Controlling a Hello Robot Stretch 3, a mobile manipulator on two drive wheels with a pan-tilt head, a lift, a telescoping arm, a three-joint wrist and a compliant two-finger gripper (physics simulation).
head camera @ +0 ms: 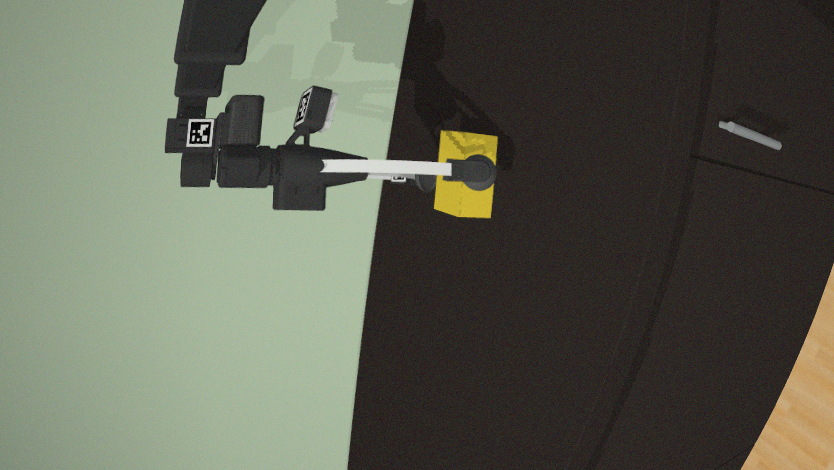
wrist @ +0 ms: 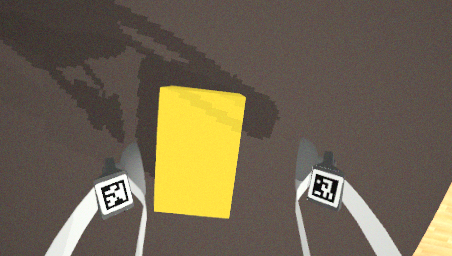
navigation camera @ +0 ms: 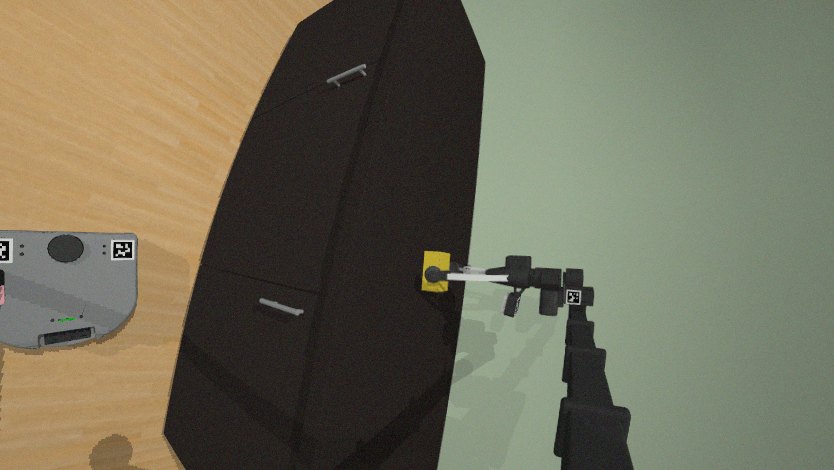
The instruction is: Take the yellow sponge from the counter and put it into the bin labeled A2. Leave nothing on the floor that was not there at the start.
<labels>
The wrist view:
gripper: 220,158
yellow sponge: 198,136
dark counter: 364,87
</labels>
